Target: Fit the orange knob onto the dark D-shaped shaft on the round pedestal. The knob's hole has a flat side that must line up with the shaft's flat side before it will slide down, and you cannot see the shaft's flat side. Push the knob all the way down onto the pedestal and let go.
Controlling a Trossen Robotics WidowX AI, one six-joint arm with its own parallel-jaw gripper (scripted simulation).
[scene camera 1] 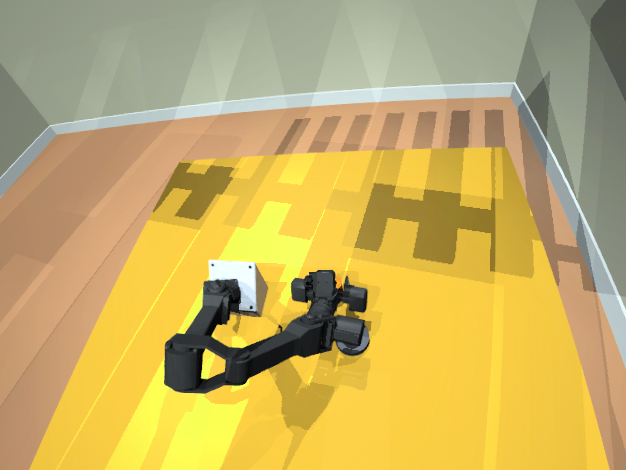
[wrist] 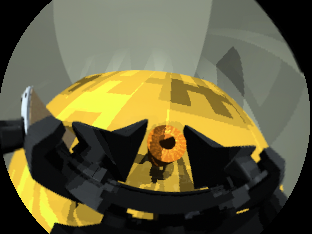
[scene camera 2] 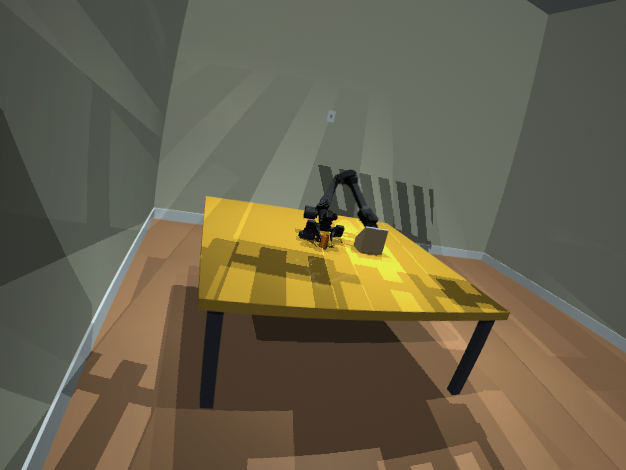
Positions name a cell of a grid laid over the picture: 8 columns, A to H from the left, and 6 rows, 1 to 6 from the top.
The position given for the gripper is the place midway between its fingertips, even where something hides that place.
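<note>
The gripper (scene camera 1: E4) is visible in the scene, and the wrist view (wrist: E4) shows it too.
</note>
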